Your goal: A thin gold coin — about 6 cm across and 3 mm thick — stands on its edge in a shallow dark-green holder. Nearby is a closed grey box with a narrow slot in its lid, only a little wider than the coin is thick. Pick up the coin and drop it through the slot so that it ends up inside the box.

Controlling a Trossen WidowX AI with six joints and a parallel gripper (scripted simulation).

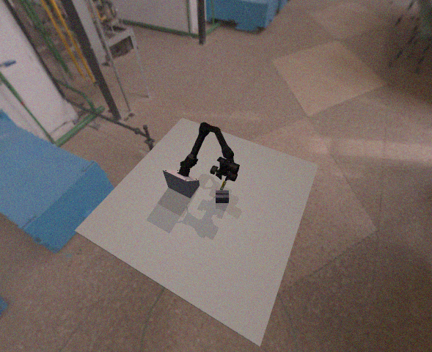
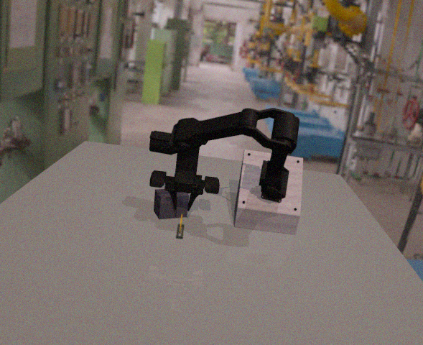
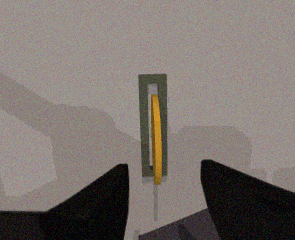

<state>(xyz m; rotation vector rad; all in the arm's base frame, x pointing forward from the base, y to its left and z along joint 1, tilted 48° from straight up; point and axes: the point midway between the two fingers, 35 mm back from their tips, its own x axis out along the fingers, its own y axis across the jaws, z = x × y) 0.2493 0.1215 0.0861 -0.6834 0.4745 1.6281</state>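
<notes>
My gripper tip is 5 cm above the gold coin.
</notes>
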